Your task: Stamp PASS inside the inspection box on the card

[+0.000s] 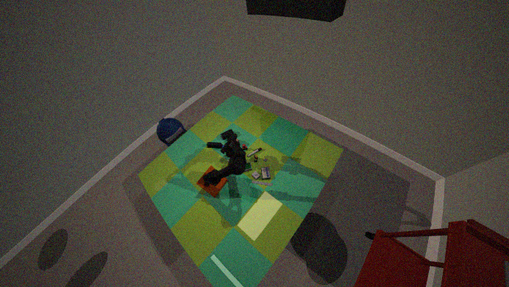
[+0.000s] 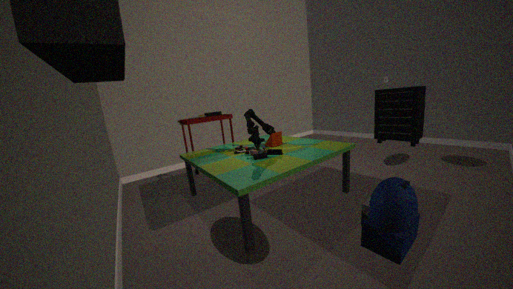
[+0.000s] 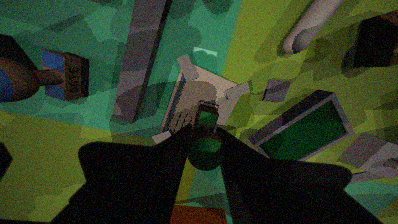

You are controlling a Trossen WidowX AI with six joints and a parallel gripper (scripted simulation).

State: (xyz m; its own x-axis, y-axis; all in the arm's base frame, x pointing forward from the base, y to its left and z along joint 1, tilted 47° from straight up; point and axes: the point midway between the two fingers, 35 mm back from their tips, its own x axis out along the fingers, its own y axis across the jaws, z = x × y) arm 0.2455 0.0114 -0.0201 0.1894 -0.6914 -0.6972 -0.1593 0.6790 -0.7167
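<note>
My gripper tip is now right at the green stamp. Also, from my gripper tip: blue-knobbed stamp (14 cm to the left, 1 cm ahead); brown block (13 cm to the left, 12 cm ahead); white card (3 cm below, 1 cm to the left).
</note>
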